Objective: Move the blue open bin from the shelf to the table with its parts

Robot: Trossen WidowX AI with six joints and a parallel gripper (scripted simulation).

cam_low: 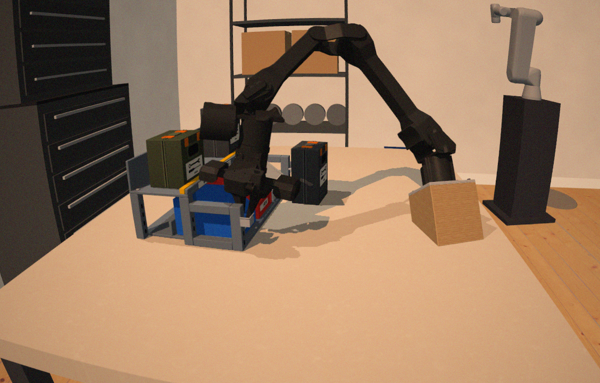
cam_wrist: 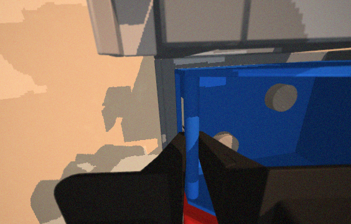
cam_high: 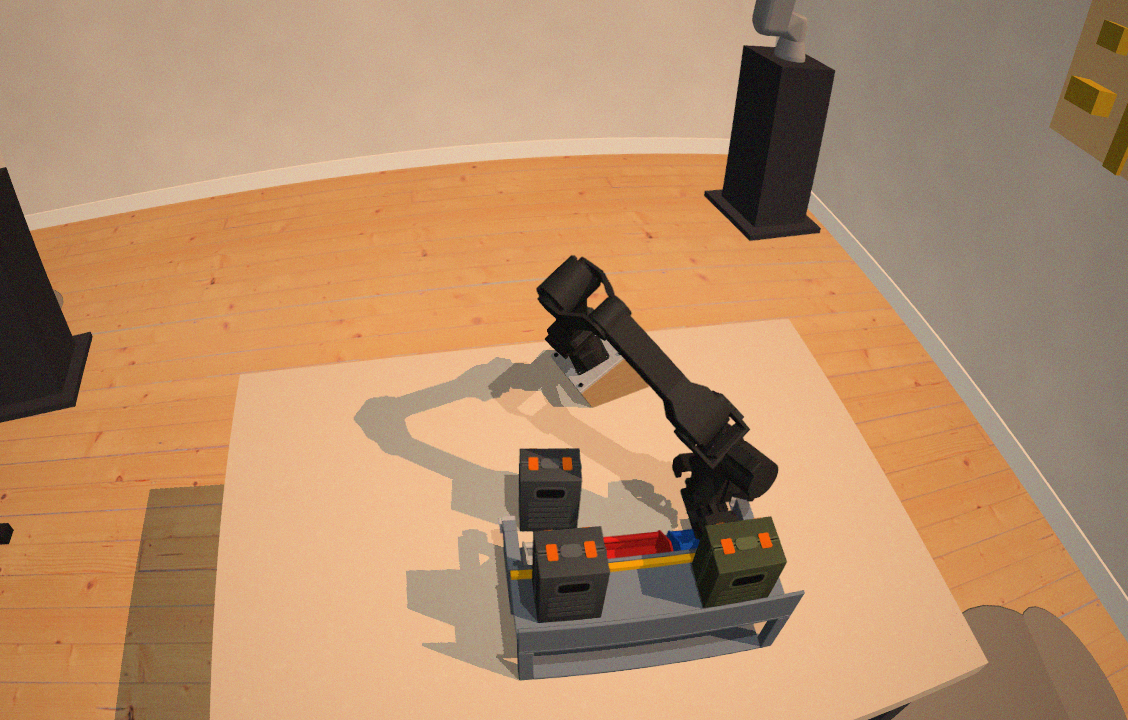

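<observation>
The blue open bin lies 70 mm ahead of my hand, 20 mm below it and 10 mm to the right of it. From my hand the other things lie so: red bin: 120 mm to the right, 40 mm ahead, 20 mm below; then yellow rail: 130 mm to the right, 70 mm ahead, 50 mm above; then green case: 140 mm ahead, 90 mm above, 30 mm to the right.
</observation>
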